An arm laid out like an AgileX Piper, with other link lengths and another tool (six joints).
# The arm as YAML. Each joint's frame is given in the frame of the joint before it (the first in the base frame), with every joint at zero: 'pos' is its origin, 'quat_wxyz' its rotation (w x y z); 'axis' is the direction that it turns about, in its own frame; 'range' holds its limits. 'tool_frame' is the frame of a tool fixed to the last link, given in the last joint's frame.
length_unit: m
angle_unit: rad
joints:
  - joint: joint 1
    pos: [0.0, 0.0, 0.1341]
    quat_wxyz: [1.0, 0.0, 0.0, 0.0]
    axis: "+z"
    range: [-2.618, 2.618]
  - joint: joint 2
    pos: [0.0, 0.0, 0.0]
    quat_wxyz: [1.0, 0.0, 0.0, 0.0]
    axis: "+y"
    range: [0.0, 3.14]
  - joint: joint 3
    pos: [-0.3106, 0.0, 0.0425]
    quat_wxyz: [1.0, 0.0, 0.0, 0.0]
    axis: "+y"
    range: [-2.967, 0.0]
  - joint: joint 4
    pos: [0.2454, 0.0, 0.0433]
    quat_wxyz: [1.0, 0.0, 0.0, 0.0]
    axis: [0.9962, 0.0, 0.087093]
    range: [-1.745, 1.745]
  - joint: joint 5
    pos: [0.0, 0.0, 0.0]
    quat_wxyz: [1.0, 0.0, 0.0, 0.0]
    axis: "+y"
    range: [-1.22, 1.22]
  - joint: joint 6
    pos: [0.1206, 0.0, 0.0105]
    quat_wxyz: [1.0, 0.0, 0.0, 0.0]
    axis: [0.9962, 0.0, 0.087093]
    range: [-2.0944, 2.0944]
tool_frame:
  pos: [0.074, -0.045, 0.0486]
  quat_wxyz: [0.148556, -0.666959, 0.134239, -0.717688]
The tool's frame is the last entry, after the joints.
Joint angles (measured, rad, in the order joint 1, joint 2, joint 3, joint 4, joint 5, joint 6), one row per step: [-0.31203, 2.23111, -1.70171, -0.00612, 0.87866, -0.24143]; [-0.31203, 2.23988, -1.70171, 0.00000, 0.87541, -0.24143]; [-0.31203, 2.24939, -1.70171, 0.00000, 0.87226, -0.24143]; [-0.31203, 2.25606, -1.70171, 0.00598, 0.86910, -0.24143]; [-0.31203, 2.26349, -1.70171, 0.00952, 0.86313, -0.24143]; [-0.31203, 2.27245, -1.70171, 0.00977, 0.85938, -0.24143]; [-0.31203, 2.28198, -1.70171, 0.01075, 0.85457, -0.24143]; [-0.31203, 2.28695, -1.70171, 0.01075, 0.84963, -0.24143]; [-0.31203, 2.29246, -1.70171, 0.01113, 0.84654, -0.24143]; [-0.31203, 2.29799, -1.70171, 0.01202, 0.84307, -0.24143]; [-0.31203, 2.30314, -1.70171, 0.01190, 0.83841, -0.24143]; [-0.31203, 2.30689, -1.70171, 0.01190, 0.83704, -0.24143]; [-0.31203, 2.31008, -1.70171, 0.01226, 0.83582, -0.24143]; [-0.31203, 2.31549, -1.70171, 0.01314, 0.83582, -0.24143]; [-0.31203, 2.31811, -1.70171, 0.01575, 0.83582, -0.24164]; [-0.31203, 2.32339, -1.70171, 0.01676, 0.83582, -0.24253]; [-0.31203, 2.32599, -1.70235, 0.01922, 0.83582, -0.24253]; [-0.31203, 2.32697, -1.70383, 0.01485, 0.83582, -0.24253]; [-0.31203, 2.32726, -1.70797, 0.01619, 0.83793, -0.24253]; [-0.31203, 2.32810, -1.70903, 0.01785, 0.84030, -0.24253]
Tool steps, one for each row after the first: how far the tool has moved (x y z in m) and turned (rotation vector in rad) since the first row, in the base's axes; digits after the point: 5 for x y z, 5 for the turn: [0.00028, 0.00068, -0.00475, 0.00695, 0.00356, -0.00263]; [0.00033, 0.00067, -0.00974, 0.00890, 0.00961, -0.00265]; [0.00064, 0.00131, -0.01333, 0.01507, 0.01131, -0.00531]; [0.00131, 0.00153, -0.01700, 0.01851, 0.01173, -0.00694]; [0.00139, 0.00153, -0.02165, 0.02029, 0.01663, -0.00713]; [0.00160, 0.00157, -0.02654, 0.02253, 0.02087, -0.00765]; [0.00210, 0.00140, -0.02885, 0.02251, 0.02091, -0.00770]; [0.00224, 0.00140, -0.03164, 0.02355, 0.02311, -0.00793]; [0.00244, 0.00143, -0.03443, 0.02491, 0.02484, -0.00840]; [0.00284, 0.00128, -0.03688, 0.02493, 0.02535, -0.00839]; [0.00277, 0.00130, -0.03884, 0.02564, 0.02762, -0.00843]; [0.00273, 0.00135, -0.04053, 0.02653, 0.02940, -0.00863]; [0.00229, 0.00160, -0.04357, 0.02890, 0.03432, -0.00910]; [0.00212, 0.00198, -0.04511, 0.03182, 0.03613, -0.01019]; [0.00171, 0.00228, -0.04807, 0.03407, 0.04095, -0.00986]; [0.00170, 0.00258, -0.04939, 0.03670, 0.04216, -0.01108]; [0.00194, 0.00198, -0.04935, 0.03292, 0.04286, -0.00894]; [0.00272, 0.00189, -0.04844, 0.03352, 0.04083, -0.00955]; [0.00256, 0.00215, -0.04883, 0.03557, 0.04243, -0.01034]
